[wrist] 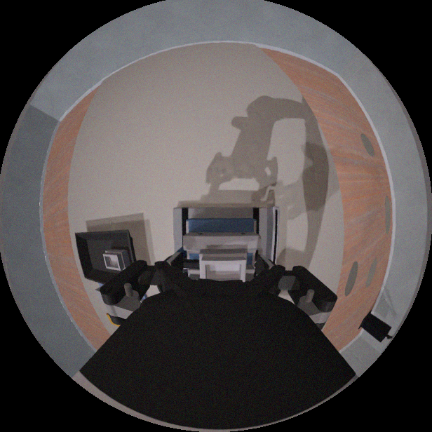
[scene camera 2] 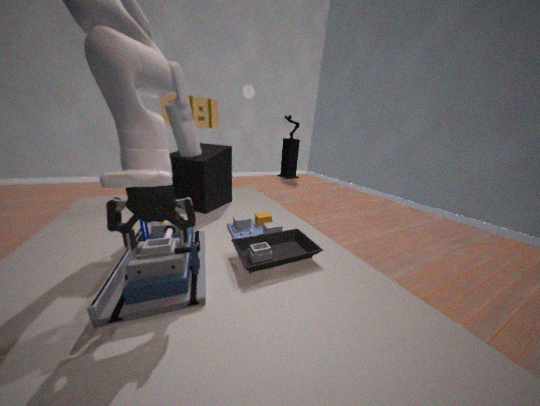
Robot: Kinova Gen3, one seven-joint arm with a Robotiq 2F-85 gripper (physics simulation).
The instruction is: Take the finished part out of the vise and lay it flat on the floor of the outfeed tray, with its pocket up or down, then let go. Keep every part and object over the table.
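Frame: origin at the arm's base, x ahead, y left, z up, level; centimetres.
Seen in the pictures: gripper, fingertip midpoint: (scene camera 2: 158, 245); arm's base, origin of the base link: (scene camera 2: 191, 153).
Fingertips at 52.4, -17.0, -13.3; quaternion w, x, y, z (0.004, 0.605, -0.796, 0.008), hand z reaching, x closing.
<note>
Offsets run from my fingertips to a thing's top centre, as dx, dy, dz. "pt": to the spot under its first point.
The finished part {-1.6, -0.1, -0.1} (scene camera 2: 160, 244) (wrist: 223, 259), a light grey block, sits in the vise {-8.2, +1.1, -1.7} (scene camera 2: 156, 267) (wrist: 220, 243) with its pocket up, behind the vise's grey front jaw. My gripper (scene camera 2: 159, 245) (wrist: 219, 262) points down and is open, with nothing held. Its fingers stand wide apart on either side of the part, low at the vise; whether they touch anything is hard to tell. The black outfeed tray {pt +6.7, +29.2, -9.9} (scene camera 2: 285, 262) (wrist: 86, 250) stands beside the vise, to the right in the scene view. A similar light grey pocketed part {+0.5, +24.4, -6.9} (scene camera 2: 260, 253) (wrist: 114, 261) lies in its near left end.
A blue plate {pt -18.7, +23.0, -10.7} (scene camera 2: 231, 230) with grey blocks and an orange block {-19.3, +36.8, -7.2} (scene camera 2: 263, 218) stands behind the tray. A large black box (scene camera 2: 215, 177) stands farther back on the table. Thin blue uprights {pt -17.0, -3.2, -3.6} (scene camera 2: 144, 229) show behind the vise. The table's right edge runs beyond the tray.
</note>
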